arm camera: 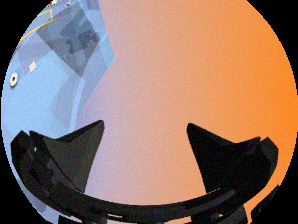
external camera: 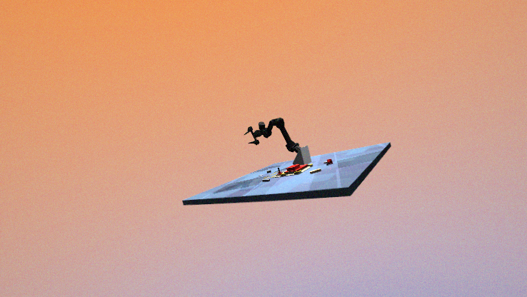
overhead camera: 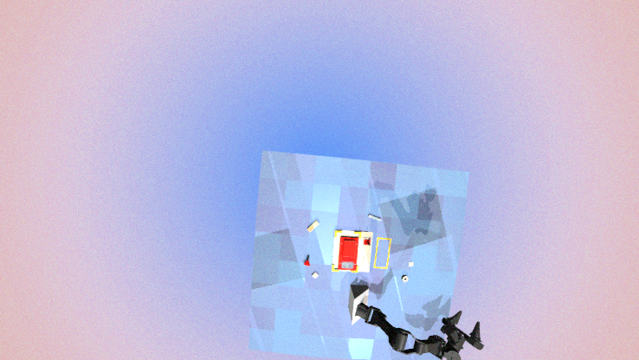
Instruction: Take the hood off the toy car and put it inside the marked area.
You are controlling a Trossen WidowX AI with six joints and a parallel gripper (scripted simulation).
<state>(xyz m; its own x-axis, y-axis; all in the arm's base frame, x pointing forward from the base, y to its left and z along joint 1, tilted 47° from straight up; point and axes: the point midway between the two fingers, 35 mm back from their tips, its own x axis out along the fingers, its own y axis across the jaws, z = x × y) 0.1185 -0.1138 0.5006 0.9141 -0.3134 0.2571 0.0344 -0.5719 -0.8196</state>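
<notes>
Right now the hood is 14 cm ahead of my gripper tip, 57 cm to the left of it and 31 cm below it. Also, from my gripper tip: tan block 22 cm ahead, 80 cm to the left, 34 cm below; wheel 1 cm behind, 18 cm to the left, 34 cm below; grey bar 33 cm ahead, 45 cm to the left, 34 cm below.
</notes>
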